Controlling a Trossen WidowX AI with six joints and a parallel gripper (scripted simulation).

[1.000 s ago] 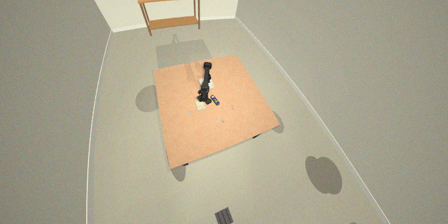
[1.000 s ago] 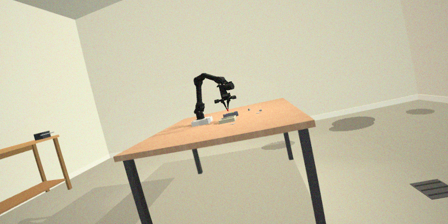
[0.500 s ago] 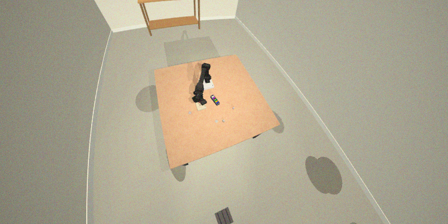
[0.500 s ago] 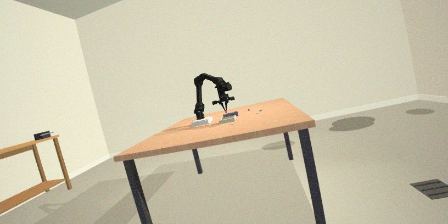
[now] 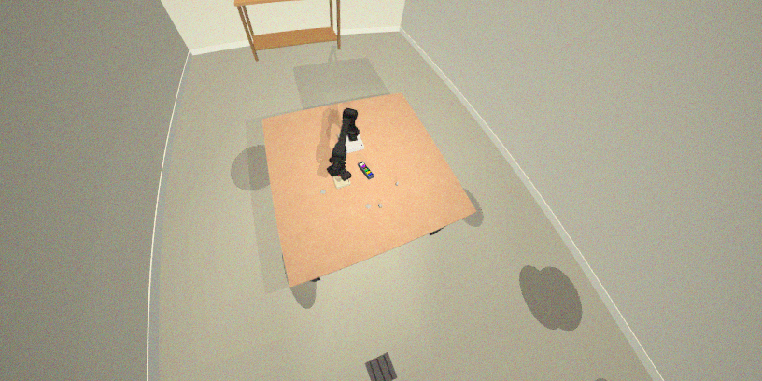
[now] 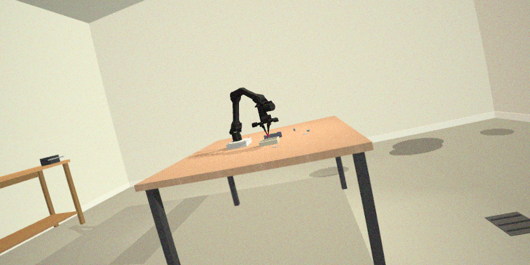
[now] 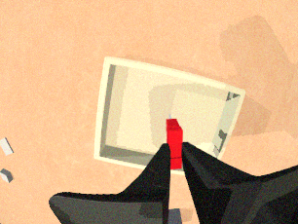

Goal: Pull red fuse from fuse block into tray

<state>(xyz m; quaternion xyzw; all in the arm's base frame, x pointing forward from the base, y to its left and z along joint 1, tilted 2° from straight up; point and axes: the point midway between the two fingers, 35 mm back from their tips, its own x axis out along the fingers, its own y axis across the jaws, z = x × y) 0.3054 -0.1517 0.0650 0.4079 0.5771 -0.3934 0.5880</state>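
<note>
My gripper tip is 10 mm above the red fuse. Also, from my gripper tip: tray: 60 mm below.
</note>
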